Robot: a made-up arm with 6 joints. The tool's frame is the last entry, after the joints. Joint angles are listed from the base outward. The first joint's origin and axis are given. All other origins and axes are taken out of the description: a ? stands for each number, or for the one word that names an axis. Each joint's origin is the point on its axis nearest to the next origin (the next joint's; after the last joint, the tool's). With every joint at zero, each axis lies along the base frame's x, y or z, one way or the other. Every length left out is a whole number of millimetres.
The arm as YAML. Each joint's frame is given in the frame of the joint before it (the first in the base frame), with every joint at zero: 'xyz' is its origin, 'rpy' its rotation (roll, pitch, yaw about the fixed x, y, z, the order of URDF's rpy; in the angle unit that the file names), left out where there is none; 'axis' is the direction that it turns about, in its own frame. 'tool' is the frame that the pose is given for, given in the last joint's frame.
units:
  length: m
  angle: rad
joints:
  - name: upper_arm
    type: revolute
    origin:
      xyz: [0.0, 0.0, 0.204]
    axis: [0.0, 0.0, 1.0]
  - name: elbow
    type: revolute
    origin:
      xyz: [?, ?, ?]
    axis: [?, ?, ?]
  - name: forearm
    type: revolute
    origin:
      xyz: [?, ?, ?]
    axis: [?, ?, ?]
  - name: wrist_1
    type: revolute
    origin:
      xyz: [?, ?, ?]
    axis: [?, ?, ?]
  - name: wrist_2
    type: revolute
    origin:
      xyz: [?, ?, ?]
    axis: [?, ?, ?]
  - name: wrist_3
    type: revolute
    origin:
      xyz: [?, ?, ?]
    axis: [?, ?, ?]
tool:
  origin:
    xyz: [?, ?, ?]
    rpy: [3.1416, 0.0, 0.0]
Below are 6 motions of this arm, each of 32 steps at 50 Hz.
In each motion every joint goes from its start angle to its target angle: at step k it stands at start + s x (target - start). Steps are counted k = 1, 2, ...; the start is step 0. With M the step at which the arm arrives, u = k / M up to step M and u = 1 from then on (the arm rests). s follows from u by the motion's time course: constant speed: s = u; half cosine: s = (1 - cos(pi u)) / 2; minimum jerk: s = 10 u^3 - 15 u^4 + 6 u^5.
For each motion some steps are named. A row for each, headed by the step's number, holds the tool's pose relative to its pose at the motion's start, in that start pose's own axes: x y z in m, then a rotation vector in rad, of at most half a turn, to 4 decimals.
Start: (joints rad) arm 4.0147 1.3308 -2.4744 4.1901 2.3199 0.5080
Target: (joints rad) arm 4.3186 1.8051 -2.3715 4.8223 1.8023 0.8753
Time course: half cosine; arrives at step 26
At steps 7, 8, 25, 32:
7: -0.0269 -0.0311 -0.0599 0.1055 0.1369 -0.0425
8: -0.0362 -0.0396 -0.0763 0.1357 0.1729 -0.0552
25: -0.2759 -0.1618 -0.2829 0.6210 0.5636 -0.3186
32: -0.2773 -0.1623 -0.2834 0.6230 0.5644 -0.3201

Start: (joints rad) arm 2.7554 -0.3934 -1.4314 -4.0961 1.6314 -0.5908
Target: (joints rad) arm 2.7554 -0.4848 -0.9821 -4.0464 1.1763 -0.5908
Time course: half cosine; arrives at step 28
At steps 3, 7, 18, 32:
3: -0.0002 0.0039 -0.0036 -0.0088 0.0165 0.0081
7: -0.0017 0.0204 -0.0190 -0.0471 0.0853 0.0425
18: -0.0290 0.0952 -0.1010 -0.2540 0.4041 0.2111
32: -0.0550 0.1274 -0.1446 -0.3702 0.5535 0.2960

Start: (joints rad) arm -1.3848 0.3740 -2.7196 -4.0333 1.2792 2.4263
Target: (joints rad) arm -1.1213 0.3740 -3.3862 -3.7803 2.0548 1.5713
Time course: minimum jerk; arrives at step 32
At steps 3, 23, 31, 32:
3: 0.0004 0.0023 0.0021 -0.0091 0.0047 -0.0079
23: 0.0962 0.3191 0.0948 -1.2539 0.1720 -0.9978
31: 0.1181 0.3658 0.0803 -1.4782 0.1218 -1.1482
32: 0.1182 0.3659 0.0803 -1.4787 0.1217 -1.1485

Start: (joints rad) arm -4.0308 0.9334 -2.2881 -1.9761 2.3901 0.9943
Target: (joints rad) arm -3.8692 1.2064 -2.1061 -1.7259 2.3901 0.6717
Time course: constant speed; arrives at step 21
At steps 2, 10, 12, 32:
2: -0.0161 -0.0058 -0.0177 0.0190 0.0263 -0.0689
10: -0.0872 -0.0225 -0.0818 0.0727 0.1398 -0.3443
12: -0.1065 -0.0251 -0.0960 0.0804 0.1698 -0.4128
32: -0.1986 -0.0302 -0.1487 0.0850 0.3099 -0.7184

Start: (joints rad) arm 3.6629 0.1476 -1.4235 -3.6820 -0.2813 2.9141
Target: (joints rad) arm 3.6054 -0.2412 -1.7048 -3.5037 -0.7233 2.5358
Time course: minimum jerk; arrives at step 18
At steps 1, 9, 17, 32:
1: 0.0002 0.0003 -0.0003 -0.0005 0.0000 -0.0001
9: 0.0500 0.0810 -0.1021 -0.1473 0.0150 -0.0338
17: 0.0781 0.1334 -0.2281 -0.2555 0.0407 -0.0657
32: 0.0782 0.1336 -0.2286 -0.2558 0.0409 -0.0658

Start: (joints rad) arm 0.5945 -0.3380 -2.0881 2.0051 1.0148 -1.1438
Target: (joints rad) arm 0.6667 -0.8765 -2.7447 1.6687 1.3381 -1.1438
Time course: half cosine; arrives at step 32
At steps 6, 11, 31, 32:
6: 0.0291 -0.0483 0.0115 0.0763 -0.0056 -0.0896
11: 0.0809 -0.1589 0.0226 0.2278 -0.0168 -0.2869
31: 0.1187 -0.6167 -0.1062 0.6537 -0.0304 -1.1602
32: 0.1184 -0.6180 -0.1070 0.6545 -0.0302 -1.1632

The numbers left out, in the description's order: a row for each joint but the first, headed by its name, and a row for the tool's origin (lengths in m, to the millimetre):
elbow: xyz 0.0 0.0 0.0, axis 0.0 1.0 0.0
forearm: xyz 0.038 0.0 0.201, axis 0.0 1.0 0.0
wrist_1: xyz 0.08 0.0 -0.352, axis 0.0 0.0 -1.0
wrist_2: xyz 0.0 0.0 0.0, axis 0.0 1.0 0.0
wrist_3: xyz 0.081 0.0 -0.104, axis 0.0 0.0 -1.0
tool: xyz 0.0 0.0 0.0

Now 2 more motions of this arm.
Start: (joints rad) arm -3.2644 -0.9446 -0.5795 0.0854 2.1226 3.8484
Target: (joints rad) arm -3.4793 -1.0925 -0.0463 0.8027 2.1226 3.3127
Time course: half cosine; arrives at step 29
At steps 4, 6, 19, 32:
4: -0.0008 0.0026 0.0071 -0.0161 0.0351 -0.0325
6: -0.0015 0.0058 0.0155 -0.0374 0.0769 -0.0711
19: -0.0039 0.0381 0.0967 -0.4212 0.4841 -0.4598
32: -0.0045 0.0496 0.1229 -0.6541 0.6018 -0.5879

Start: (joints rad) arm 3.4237 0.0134 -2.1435 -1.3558 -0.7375 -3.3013
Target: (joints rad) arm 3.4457 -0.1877 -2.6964 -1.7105 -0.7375 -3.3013
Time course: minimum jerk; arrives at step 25
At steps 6, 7, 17, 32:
6: -0.0085 -0.0254 -0.0038 0.0314 -0.0107 -0.0697
7: -0.0128 -0.0373 -0.0061 0.0464 -0.0149 -0.1030
17: -0.0935 -0.1991 -0.0711 0.2789 -0.0112 -0.6057
32: -0.1206 -0.2370 -0.0991 0.3472 0.0135 -0.7451

